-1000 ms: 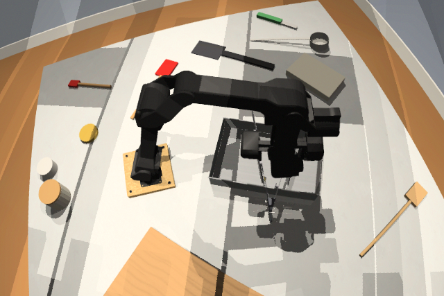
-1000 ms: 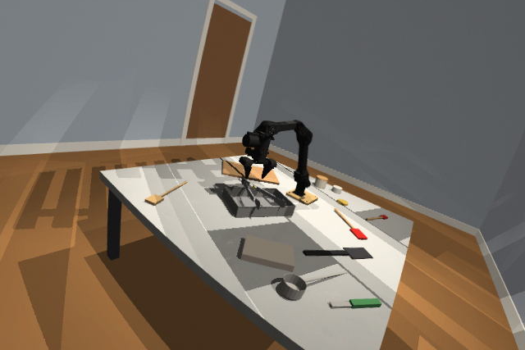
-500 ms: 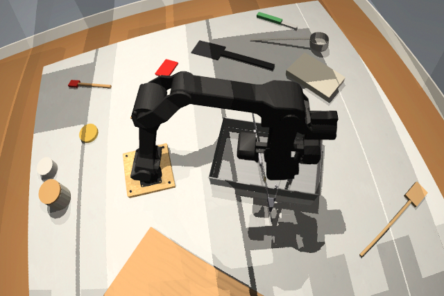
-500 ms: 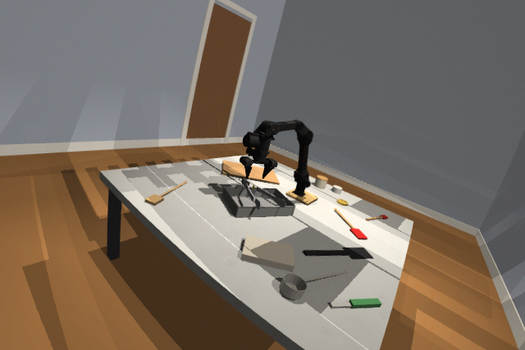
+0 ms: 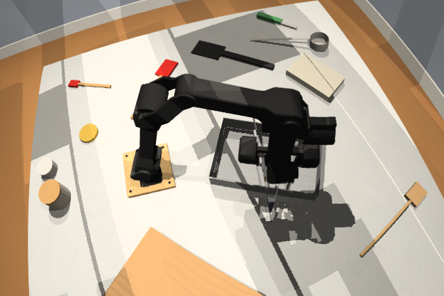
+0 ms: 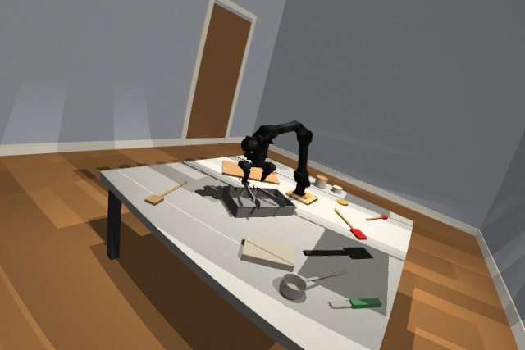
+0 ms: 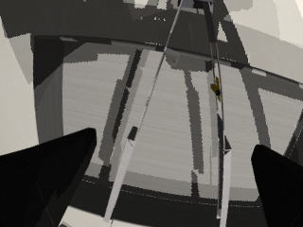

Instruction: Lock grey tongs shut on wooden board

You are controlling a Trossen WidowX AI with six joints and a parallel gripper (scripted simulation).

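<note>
Now: gripper tip 80 mm above the grey roasting tin and 60 mm to the right of it. The rest, counted from my gripper tip: wooden board 330 mm behind, 260 mm to the right, 100 mm below; then black spatula 510 mm to the left, 100 mm below; then beige block 320 mm to the left, 270 mm ahead, 90 mm below.
</note>
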